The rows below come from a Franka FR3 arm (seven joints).
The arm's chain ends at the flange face. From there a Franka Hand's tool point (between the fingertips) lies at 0.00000 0.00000 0.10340 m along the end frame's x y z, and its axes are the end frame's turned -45 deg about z.
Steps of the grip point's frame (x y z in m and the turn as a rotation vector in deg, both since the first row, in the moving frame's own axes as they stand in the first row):
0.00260, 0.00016, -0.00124, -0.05, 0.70, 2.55
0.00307, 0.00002, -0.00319, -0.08, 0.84, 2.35
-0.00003, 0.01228, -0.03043, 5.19, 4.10, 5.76
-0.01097, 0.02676, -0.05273, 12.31, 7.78, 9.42
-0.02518, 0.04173, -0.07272, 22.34, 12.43, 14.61
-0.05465, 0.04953, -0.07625, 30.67, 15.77, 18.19
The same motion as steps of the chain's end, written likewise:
0.00098, -0.00092, -0.00123, 0.46, 0.53, 2.55
0.00099, -0.00121, -0.00318, 0.54, 0.65, 2.35
0.00945, 0.02058, -0.02974, 6.57, -0.77, 5.76
0.01477, 0.05240, -0.04942, 14.21, -3.20, 9.42
0.01827, 0.09133, -0.06265, 24.59, -7.01, 14.61
0.00491, 0.13136, -0.05823, 32.84, -10.54, 18.19

